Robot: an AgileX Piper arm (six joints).
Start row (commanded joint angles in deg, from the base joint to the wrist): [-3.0 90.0 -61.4 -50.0 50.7 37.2]
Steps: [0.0 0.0 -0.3 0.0 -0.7 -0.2]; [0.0 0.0 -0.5 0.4 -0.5 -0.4]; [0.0 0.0 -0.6 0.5 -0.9 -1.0]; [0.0 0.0 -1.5 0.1 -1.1 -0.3]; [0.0 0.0 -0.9 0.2 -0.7 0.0]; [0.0 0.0 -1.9 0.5 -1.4 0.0]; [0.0 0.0 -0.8 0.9 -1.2 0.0]
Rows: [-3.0 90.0 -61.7 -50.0 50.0 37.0]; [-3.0 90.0 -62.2 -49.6 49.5 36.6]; [-3.0 90.0 -62.8 -49.1 48.6 35.6]; [-3.0 90.0 -64.3 -49.0 47.5 35.3]; [-3.0 90.0 -65.2 -48.8 46.8 35.3]; [-3.0 90.0 -67.1 -48.3 45.4 35.3]; [-3.0 90.0 -67.9 -47.4 44.2 35.3]
